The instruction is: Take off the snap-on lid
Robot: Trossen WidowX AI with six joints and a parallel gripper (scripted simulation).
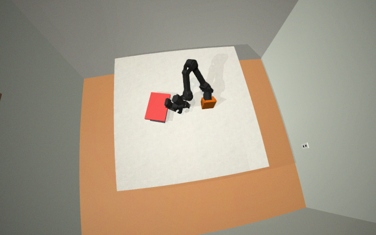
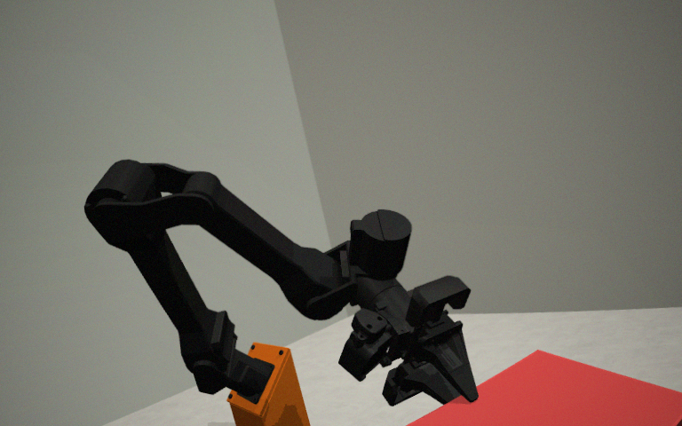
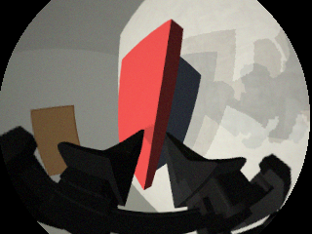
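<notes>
Right now my gripper tip is 7 cm short of the red lid and 2 cm to the left of it. Round my gripper tip: storage box 7 cm ahead, 2 cm to the right, 6 cm below.
</notes>
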